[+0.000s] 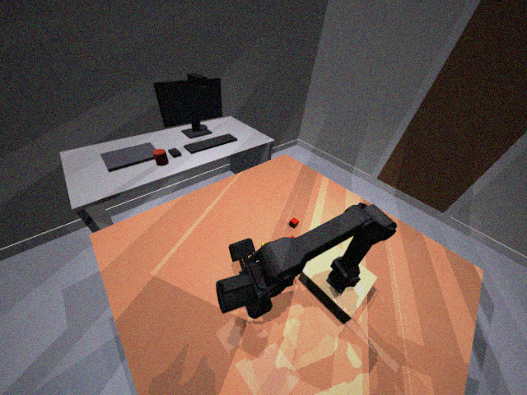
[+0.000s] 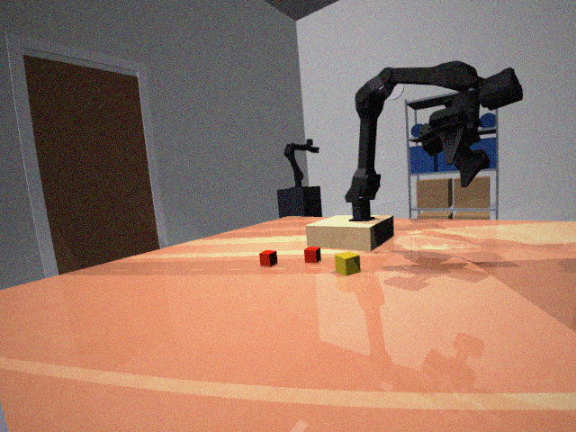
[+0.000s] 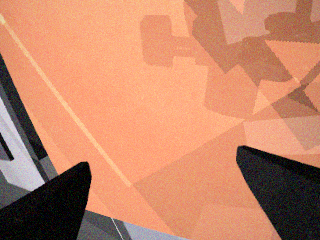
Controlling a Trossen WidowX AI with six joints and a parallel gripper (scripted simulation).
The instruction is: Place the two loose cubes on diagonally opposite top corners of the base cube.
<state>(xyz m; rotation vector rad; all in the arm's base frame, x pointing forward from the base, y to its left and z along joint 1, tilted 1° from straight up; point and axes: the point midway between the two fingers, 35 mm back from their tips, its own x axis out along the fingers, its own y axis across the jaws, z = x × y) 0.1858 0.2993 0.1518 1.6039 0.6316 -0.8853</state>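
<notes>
My gripper tip is now 80 mm short of the yellow base cube, 210 mm to the left of it and 180 mm above it.
</notes>
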